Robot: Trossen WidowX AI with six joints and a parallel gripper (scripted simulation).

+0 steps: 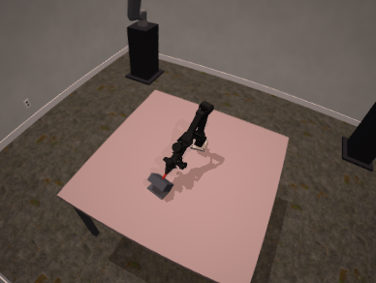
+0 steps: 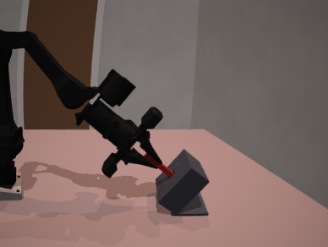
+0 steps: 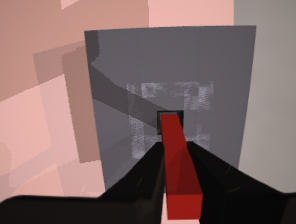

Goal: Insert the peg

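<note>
My gripper is now 30 mm short of the red peg and 20 mm above it. The rest, counted from my hand: grey base plate: 100 mm ahead, 20 mm to the right, 120 mm below.
</note>
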